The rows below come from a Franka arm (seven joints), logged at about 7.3 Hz.
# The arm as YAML. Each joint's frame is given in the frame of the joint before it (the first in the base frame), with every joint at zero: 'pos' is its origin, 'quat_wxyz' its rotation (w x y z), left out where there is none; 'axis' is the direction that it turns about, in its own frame. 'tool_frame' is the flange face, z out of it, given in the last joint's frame.
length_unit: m
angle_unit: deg
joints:
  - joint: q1
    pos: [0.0, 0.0, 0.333]
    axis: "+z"
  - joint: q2
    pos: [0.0, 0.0, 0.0]
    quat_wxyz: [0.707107, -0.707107, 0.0, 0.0]
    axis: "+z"
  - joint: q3
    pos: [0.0, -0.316, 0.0]
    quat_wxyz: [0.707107, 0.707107, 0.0, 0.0]
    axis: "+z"
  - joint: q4
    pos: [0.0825, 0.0, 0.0]
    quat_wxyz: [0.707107, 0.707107, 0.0, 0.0]
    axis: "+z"
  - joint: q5
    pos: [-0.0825, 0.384, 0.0]
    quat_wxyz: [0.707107, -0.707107, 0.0, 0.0]
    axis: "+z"
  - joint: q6
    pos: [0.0, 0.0, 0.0]
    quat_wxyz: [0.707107, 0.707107, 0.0, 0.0]
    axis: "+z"
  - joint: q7
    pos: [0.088, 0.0, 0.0]
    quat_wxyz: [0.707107, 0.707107, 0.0, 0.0]
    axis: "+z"
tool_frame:
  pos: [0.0, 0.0, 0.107]
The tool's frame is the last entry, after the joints.
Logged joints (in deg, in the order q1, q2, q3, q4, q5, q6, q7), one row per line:
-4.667, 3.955, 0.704, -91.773, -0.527, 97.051, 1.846
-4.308, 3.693, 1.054, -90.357, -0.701, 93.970, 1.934
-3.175, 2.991, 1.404, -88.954, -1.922, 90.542, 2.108
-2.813, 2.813, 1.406, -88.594, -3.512, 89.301, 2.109
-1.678, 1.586, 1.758, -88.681, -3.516, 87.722, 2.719
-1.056, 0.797, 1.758, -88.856, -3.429, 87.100, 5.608
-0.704, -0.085, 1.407, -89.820, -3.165, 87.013, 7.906
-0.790, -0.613, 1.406, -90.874, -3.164, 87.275, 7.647
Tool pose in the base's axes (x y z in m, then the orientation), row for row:
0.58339, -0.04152, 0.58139, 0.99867, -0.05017, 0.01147, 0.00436
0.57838, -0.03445, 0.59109, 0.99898, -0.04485, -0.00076, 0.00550
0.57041, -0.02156, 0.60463, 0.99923, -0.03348, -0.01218, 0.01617
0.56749, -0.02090, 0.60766, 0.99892, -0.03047, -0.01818, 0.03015
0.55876, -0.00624, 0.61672, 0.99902, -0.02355, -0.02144, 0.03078
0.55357, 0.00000, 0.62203, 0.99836, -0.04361, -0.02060, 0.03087
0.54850, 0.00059, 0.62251, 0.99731, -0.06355, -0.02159, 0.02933
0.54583, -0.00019, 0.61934, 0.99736, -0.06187, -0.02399, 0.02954
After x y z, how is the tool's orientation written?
As a quaternion, x y z w.
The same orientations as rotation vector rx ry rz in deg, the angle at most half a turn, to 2 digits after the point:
179.26, -9.01, 2.06
179.19, -8.04, -0.14
178.03, -5.97, -2.17
176.43, -5.38, -3.21
176.38, -4.16, -3.79
176.26, -7.70, -3.64
176.24, -11.23, -3.82
176.22, -10.93, -4.24

